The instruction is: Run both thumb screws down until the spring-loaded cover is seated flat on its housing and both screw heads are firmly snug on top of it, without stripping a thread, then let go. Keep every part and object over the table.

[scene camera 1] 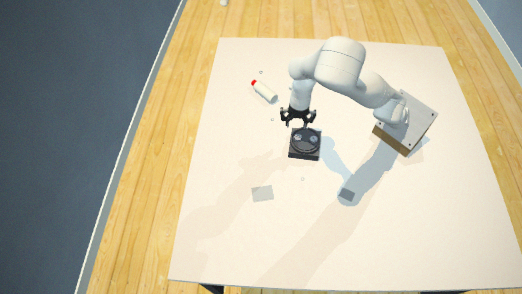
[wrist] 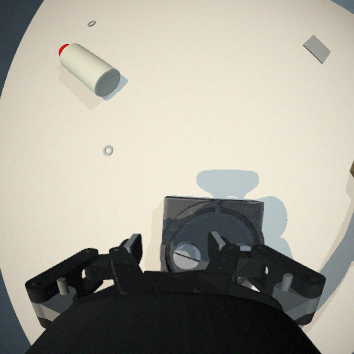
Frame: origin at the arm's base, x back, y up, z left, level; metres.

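Seen in the pictures: gripper, fingertip midpoint: (scene camera 1: pixel 295 126) (wrist: pixel 174 243).
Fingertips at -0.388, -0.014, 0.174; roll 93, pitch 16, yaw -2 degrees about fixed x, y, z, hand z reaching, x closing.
Offsets run from my fingertips to a thing's top centre, as dx, dy, dz.
The dark square housing {+0.049, -0.043, +0.017} (scene camera 1: pixel 296 155) (wrist: pixel 175 207) stands on the table, with the round dark cover {+0.049, -0.044, +0.017} (scene camera 1: pixel 305 147) (wrist: pixel 222 220) on top. Whether the cover is fully flat cannot be told. The left thumb screw {+0.018, -0.034, +0.023} (scene camera 1: pixel 298 137) (wrist: pixel 186 255) shows a slotted pale head. The right thumb screw {+0.081, -0.032, +0.011} (scene camera 1: pixel 313 139) (wrist: pixel 245 248) is mostly hidden behind a finger in the wrist view. My gripper (scene camera 1: pixel 297 125) (wrist: pixel 174 243) is open and empty, above the housing's back edge in the scene view. In the wrist view one finger overlaps the cover and the other lies left of the housing.
A white bottle {-0.216, -0.049, -0.209} (scene camera 1: pixel 265 92) (wrist: pixel 89 69) with a red cap lies at the back left. Small rings {-0.283, -0.097, -0.349} (scene camera 1: pixel 257 72) lie around the housing. A light grey plate {-0.042, -0.096, +0.276} (scene camera 1: pixel 262 193) and a dark plate {+0.266, -0.096, +0.174} (scene camera 1: pixel 346 194) lie toward the front. The arm's base (scene camera 1: pixel 417 120) stands right.
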